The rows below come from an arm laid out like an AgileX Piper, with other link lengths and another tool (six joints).
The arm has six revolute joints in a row. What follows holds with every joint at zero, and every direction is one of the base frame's. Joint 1 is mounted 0.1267 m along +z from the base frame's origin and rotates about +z. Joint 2 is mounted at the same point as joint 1 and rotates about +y. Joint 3 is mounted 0.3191 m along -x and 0.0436 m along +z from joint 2 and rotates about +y. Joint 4 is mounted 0.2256 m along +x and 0.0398 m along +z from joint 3 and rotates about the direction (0.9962, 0, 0.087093). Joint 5 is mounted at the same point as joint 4 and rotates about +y. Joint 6 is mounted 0.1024 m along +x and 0.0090 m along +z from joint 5 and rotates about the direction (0.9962, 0, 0.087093). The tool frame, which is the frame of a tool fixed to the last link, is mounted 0.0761 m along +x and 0.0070 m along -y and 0.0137 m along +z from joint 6; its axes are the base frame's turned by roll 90.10, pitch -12.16 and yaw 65.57 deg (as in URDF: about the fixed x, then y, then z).
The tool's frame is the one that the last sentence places.
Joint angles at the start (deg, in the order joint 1, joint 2, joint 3, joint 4, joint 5, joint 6):
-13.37, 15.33, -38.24, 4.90, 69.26, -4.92
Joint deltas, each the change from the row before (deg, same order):
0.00, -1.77, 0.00, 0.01, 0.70, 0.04
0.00, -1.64, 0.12, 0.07, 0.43, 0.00
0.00, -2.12, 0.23, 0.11, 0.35, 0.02
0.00, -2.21, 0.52, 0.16, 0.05, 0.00
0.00, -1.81, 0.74, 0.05, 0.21, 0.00
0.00, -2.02, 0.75, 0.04, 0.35, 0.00
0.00, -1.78, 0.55, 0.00, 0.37, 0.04
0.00, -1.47, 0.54, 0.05, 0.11, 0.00
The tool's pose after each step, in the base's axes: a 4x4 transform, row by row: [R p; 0 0 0 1], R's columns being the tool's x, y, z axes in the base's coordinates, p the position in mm. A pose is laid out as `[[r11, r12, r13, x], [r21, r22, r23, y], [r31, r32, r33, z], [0, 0, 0, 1]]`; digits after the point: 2 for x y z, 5 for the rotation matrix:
[[0.55145, 0.59866, 0.58095, 31.45], [0.82416, -0.28320, -0.49047, 0.62], [-0.12910, 0.74926, -0.64957, 263.90], [0, 0, 0, 1]]
[[0.55283, 0.58487, 0.59356, 26.95], [0.82434, -0.27971, -0.49216, 1.95], [-0.12182, 0.76137, -0.63677, 262.95], [0, 0, 0, 1]]
[[0.55487, 0.56481, 0.61083, 21.64], [0.82450, -0.27541, -0.49431, 3.57], [-0.11096, 0.77791, -0.61850, 261.60], [0, 0, 0, 1]]
[[0.55651, 0.54294, 0.62890, 17.01], [0.82494, -0.27105, -0.49599, 5.16], [-0.09883, 0.79483, -0.59873, 259.21], [0, 0, 0, 1]]
[[0.55728, 0.53137, 0.63803, 13.31], [0.82509, -0.26825, -0.49726, 6.21], [-0.09307, 0.80355, -0.58792, 254.89], [0, 0, 0, 1]]
[[0.55798, 0.51891, 0.64760, 9.17], [0.82526, -0.26497, -0.49874, 7.35], [-0.08721, 0.81273, -0.57608, 250.06], [0, 0, 0, 1]]
[[0.55914, 0.50699, 0.65599, 5.49], [0.82504, -0.26226, -0.50054, 8.26], [-0.08173, 0.82108, -0.56493, 246.14], [0, 0, 0, 1]]
[[0.55968, 0.49557, 0.66420, 3.03], [0.82520, -0.25964, -0.50163, 9.01], [-0.07614, 0.82885, -0.55426, 242.89], [0, 0, 0, 1]]

